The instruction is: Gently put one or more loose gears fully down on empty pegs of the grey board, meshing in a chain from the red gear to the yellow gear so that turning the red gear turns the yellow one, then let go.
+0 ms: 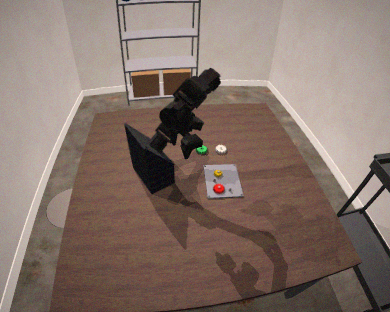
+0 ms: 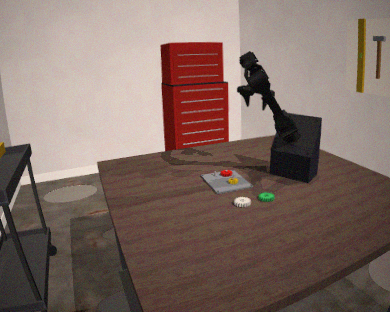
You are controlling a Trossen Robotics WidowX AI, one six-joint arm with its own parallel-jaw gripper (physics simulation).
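Places are measured from the arm's base along level axes (x right, y ahead, z up), in centimetres.
Pixels of known places: gripper, fingertip midpoint: [image 1: 179, 151] [image 2: 255, 108]; arm's base, origin of the base link: [image 1: 154, 147] [image 2: 292, 136].
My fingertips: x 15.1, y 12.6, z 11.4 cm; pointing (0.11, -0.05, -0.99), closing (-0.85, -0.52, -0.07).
Observation:
Ahead of a thing's pixels: the offset from my fingertips to its top centre.
The grey board @[dz -27.3, dx -12.9, dy +19.7 cm] [image 1: 231, 175] [image 2: 222, 187] lies flat on the table. The red gear @[dz -27.9, dx -6.7, dy +17.4 cm] [image 1: 219, 188] [image 2: 226, 173] and the smaller yellow gear @[dz -27.8, dx -16.4, dy +17.5 cm] [image 1: 218, 173] [image 2: 233, 181] sit on it, apart from each other. One empty peg @[dz -27.5, dx -11.9, dy +15.6 cm] [image 1: 214, 180] stands between them, toward the arm's side; another empty peg @[dz -27.5, dx -6.3, dy +22.7 cm] [image 1: 230, 190] [image 2: 215, 174] stands beside the red gear. The loose green gear @[dz -28.7, dx -34.7, dy +9.6 cm] [image 1: 201, 149] [image 2: 266, 197] and loose white gear @[dz -28.7, dx -35.3, dy +20.4 cm] [image 1: 221, 149] [image 2: 242, 202] lie apart on the table, off the board's yellow-gear side. My gripper [image 1: 181, 147] [image 2: 255, 104] is open and empty, high above the table.
The arm's black base block [image 1: 150, 165] [image 2: 294, 160] stands on the table beside the board. A dark cart [image 1: 377, 175] [image 2: 15, 150] stands off the table's side. A shelf rack [image 1: 123, 55] and a red tool chest [image 2: 195, 110] stand beyond the table.

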